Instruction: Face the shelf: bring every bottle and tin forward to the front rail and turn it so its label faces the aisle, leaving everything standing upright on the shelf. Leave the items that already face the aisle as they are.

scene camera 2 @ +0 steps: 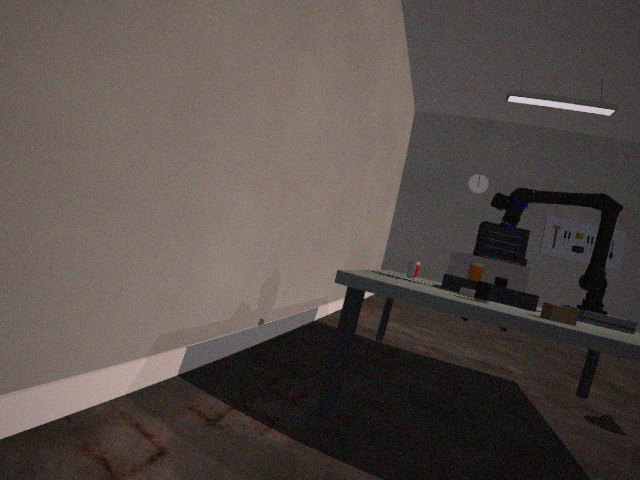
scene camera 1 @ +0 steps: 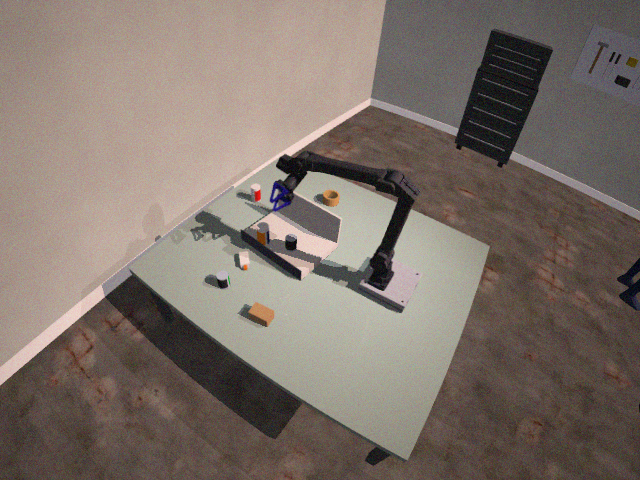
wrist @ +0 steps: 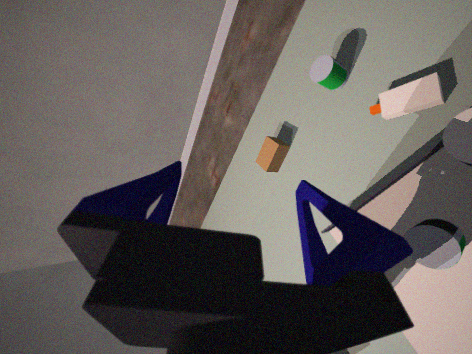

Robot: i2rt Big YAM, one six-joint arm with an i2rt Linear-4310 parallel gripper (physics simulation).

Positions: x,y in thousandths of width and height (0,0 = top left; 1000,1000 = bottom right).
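Note:
My gripper (wrist: 512,501): open, holding nothing. White bottle with orange cap (wrist: 904,261): on the table. Orange box (wrist: 579,428): on the table too. Shelf (scene camera 1: 496,478) (scene camera 2: 804,614) (wrist: 906,532): visible.

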